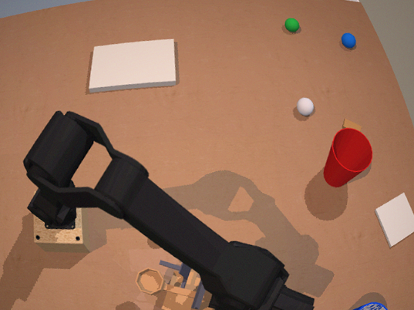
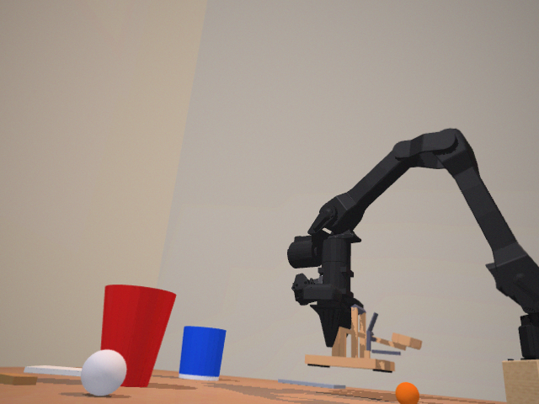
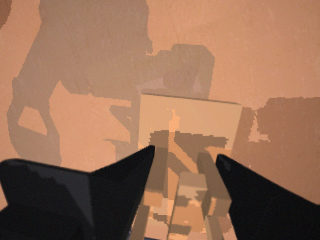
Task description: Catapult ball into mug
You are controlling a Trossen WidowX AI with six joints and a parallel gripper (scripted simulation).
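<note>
My gripper tip is 50 mm below the catapult upright frame, 40 mm past it and 20 mm to the right of it. The rest, counted from my gripper tip: blue mug 270 mm ahead, 100 mm to the right, 50 mm below; then orange ball 160 mm to the left, 100 mm behind, 60 mm below; then catapult 60 mm behind, 40 mm to the left, 20 mm above.
</note>
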